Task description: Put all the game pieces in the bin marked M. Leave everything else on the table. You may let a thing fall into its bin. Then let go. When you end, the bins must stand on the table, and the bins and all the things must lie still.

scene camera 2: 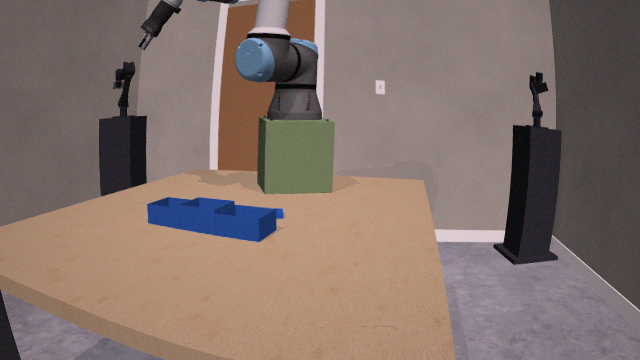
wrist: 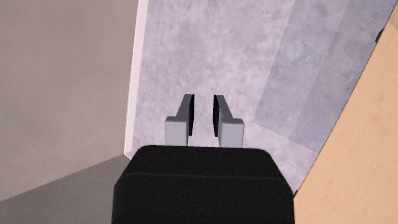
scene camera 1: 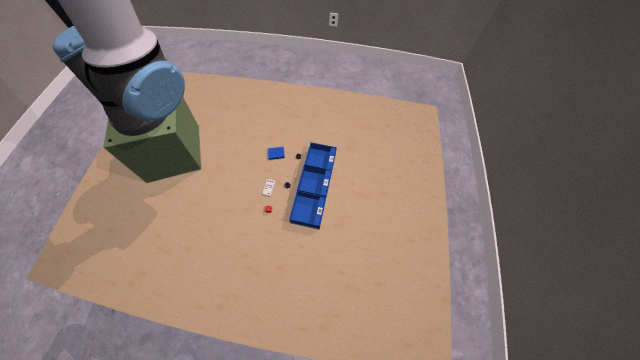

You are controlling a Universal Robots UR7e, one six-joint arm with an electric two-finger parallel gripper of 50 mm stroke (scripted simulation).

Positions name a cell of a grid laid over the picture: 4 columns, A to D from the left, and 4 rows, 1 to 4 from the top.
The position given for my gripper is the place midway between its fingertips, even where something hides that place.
Observation:
In view: my gripper (wrist: C2) and a blue three-part bin (scene camera 2: B3).
The blue three-part bin shows as well in scene camera 1 (scene camera 1: B3). The wrist view does not show the blue three-part bin: it is out of frame.

